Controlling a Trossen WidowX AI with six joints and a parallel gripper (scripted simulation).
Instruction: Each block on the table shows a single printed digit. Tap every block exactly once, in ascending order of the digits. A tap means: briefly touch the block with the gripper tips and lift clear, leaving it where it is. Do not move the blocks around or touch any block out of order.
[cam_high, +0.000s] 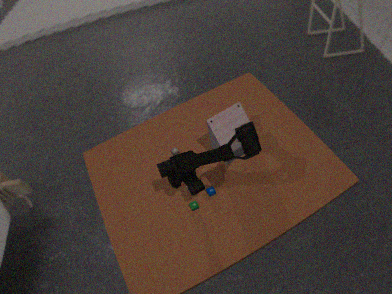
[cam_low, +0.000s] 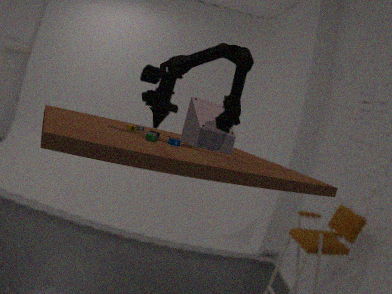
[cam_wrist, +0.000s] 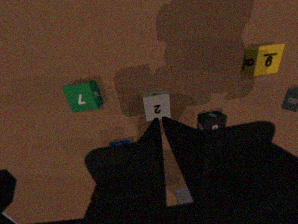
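Now: the white block 3 cm below my gripper tip and 1 cm ahead of it. The rest, counted from my gripper tip: black block: 8 cm to the right, 3 cm below, 3 cm behind; then green block: 9 cm to the left, 3 cm below, 3 cm ahead; then blue block: 7 cm behind, 6 cm to the left, 3 cm below.
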